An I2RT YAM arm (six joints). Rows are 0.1 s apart.
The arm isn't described. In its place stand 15 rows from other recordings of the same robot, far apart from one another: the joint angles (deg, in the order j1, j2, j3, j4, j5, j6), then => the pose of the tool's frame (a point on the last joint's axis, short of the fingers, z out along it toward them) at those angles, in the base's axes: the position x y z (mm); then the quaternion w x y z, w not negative.
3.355 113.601 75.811 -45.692 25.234 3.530 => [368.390 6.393 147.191 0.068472 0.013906 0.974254 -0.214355]
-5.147 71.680 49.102 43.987 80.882 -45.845 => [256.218 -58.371 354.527 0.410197 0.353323 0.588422 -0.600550]
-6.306 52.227 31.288 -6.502 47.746 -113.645 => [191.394 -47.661 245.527 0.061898 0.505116 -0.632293 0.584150]
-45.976 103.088 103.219 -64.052 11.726 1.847 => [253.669 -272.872 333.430 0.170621 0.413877 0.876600 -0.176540]
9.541 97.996 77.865 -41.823 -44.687 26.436 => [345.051 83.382 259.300 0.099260 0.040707 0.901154 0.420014]
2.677 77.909 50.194 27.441 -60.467 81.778 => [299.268 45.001 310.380 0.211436 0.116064 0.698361 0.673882]
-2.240 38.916 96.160 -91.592 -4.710 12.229 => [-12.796 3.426 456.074 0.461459 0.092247 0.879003 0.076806]
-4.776 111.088 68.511 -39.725 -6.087 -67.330 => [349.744 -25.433 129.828 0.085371 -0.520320 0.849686 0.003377]
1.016 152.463 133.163 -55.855 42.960 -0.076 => [531.134 -14.845 114.493 0.123187 0.038509 0.923157 -0.362110]
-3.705 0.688 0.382 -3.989 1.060 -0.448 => [110.346 -7.805 167.154 0.679392 0.027122 0.732601 -0.031419]
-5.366 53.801 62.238 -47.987 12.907 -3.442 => [179.905 -24.885 352.624 0.414415 0.062986 0.897978 -0.133897]
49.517 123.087 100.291 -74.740 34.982 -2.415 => [275.018 290.761 192.803 0.062375 -0.434449 0.846984 -0.299970]
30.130 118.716 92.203 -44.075 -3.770 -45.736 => [370.089 217.499 186.058 0.171343 -0.609986 0.773610 0.009245]
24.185 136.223 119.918 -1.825 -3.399 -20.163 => [516.101 234.097 250.868 0.585405 -0.321575 0.742902 0.044583]
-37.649 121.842 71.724 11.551 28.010 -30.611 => [342.007 -284.963 122.511 0.226172 0.158469 0.866077 -0.416706]
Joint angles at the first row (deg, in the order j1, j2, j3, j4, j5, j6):
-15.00, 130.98, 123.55, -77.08, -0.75, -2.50
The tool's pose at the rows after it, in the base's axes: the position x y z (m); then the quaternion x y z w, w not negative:
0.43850 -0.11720 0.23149 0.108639 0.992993 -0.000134 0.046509
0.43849 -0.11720 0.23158 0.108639 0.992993 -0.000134 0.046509
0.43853 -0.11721 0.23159 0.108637 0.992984 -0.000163 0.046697
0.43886 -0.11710 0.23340 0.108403 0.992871 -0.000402 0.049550
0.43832 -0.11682 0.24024 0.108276 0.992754 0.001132 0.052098
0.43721 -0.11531 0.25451 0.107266 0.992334 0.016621 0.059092
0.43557 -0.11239 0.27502 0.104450 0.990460 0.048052 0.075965
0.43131 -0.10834 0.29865 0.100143 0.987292 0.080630 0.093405
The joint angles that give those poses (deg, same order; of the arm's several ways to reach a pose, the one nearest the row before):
-15.03, 130.98, 123.55, -77.30, -0.80, -2.50
-15.03, 130.98, 123.57, -77.32, -0.80, -2.50
-15.03, 130.98, 123.57, -77.30, -0.80, -2.50
-15.00, 130.93, 123.90, -77.34, -0.82, -2.50
-15.00, 130.87, 125.34, -78.59, -1.04, -2.50
-15.00, 130.87, 128.60, -81.32, -2.92, -2.50
-15.00, 130.87, 133.27, -84.62, -6.79, -2.50
-14.96, 130.87, 138.76, -88.66, -10.81, -2.50

